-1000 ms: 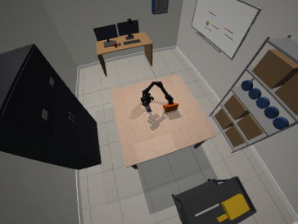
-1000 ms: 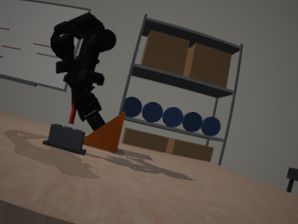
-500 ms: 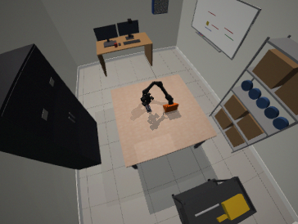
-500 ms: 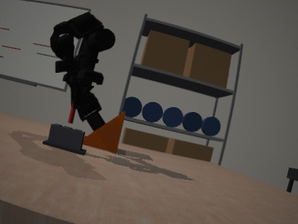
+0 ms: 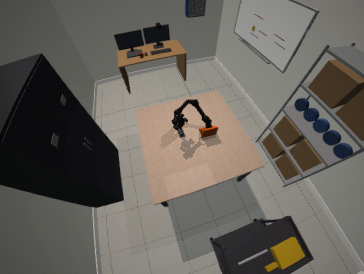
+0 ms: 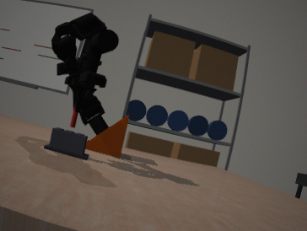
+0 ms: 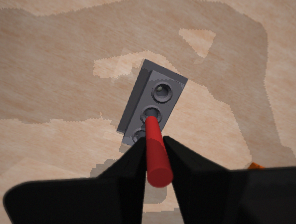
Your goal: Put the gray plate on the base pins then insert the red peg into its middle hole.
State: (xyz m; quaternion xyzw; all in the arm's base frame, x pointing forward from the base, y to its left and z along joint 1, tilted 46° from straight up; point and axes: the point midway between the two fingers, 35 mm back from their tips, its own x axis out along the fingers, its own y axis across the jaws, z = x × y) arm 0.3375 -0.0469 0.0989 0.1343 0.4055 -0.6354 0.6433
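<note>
The gray plate lies 70 mm below my gripper tip. From my gripper tip the other things lie so: red peg (right at my gripper tip).
</note>
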